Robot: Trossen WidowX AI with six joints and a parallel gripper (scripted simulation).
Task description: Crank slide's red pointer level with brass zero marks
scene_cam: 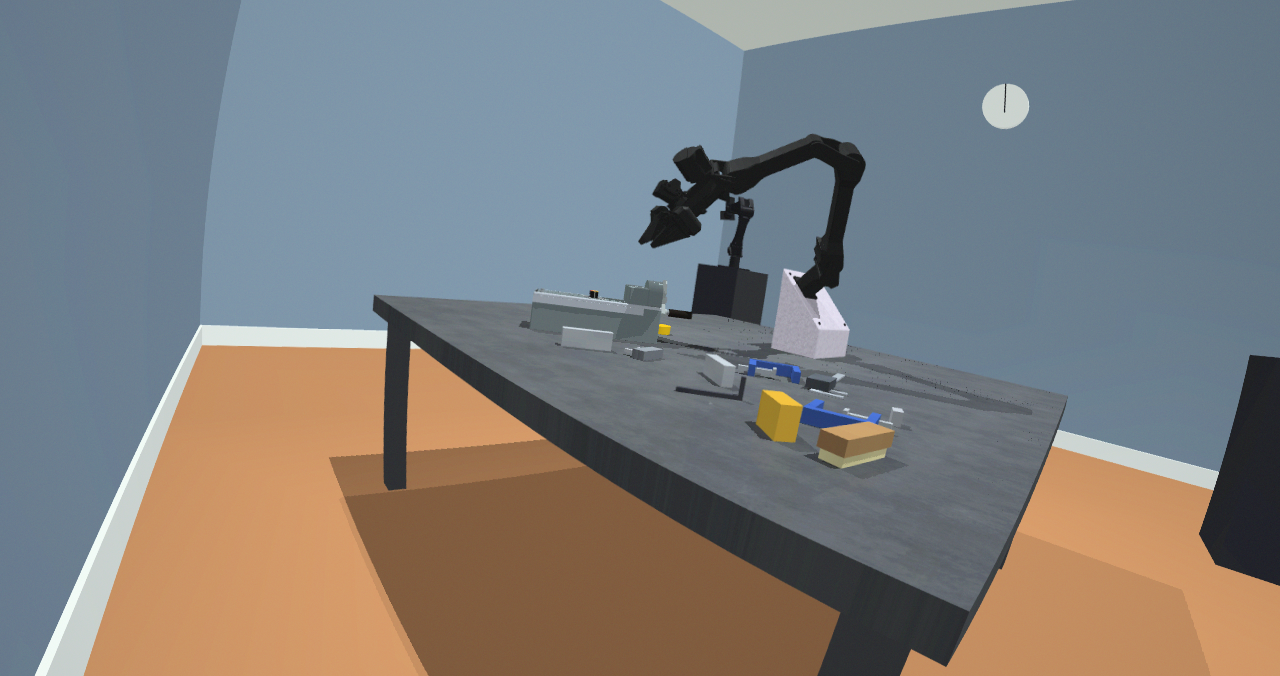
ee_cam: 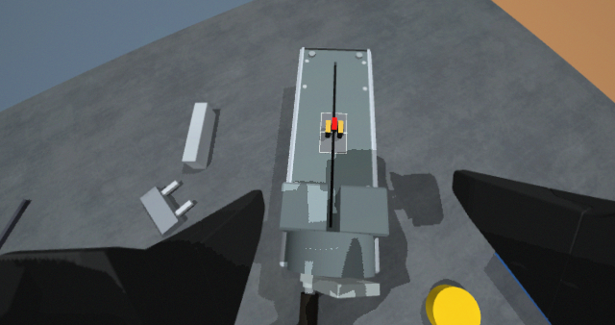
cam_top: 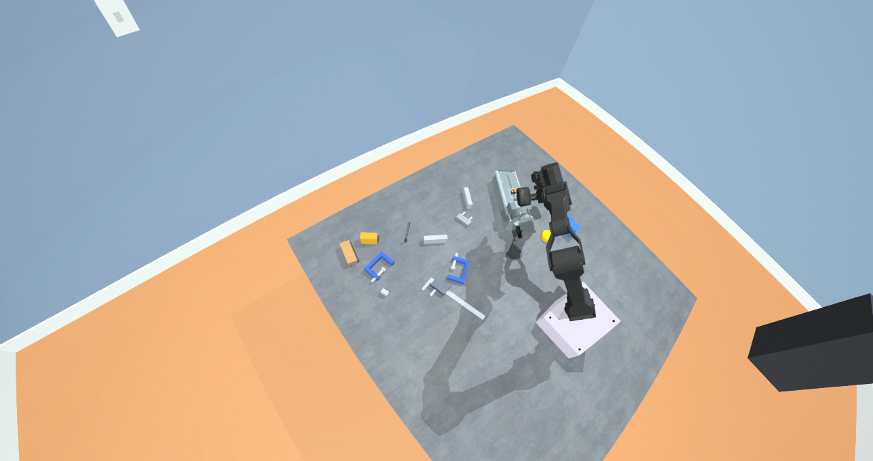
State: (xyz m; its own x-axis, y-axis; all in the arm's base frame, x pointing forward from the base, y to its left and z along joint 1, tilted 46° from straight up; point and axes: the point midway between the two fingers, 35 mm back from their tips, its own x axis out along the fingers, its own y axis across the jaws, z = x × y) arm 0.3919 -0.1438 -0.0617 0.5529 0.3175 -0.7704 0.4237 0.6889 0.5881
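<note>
Right now the dark handle is 60 mm behind my gripper tip, 70 mm to the left of it and 130 mm below it. The rest, counted from my gripper tip: red pointer: 80 mm ahead, 50 mm to the right, 120 mm below; then yellow round piece: 140 mm behind, 70 mm to the right, 190 mm below; then pronged grey block: 120 mm ahead, 170 mm to the left, 190 mm below.
</note>
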